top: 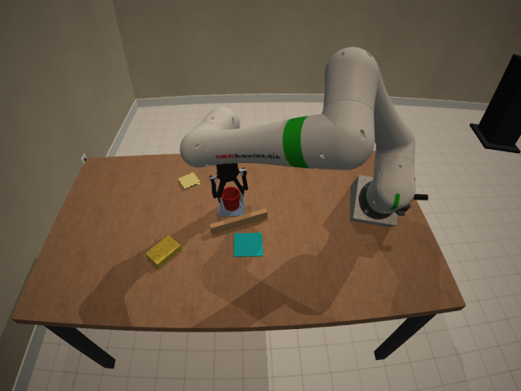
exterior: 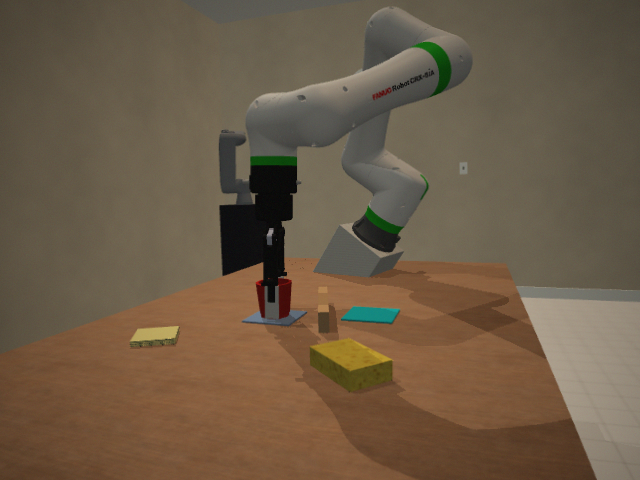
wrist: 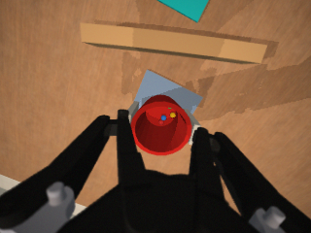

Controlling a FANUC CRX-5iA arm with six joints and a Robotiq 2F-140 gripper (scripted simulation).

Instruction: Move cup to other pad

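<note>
My gripper is now 1 cm above the red cup. From my hand the other things lie so: wooden rail (5 cm behind, 9 cm to the left, 3 cm below); then teal pad (9 cm behind, 18 cm to the left, 5 cm below); then thin yellow sponge (21 cm ahead, 12 cm to the right, 3 cm below).
</note>
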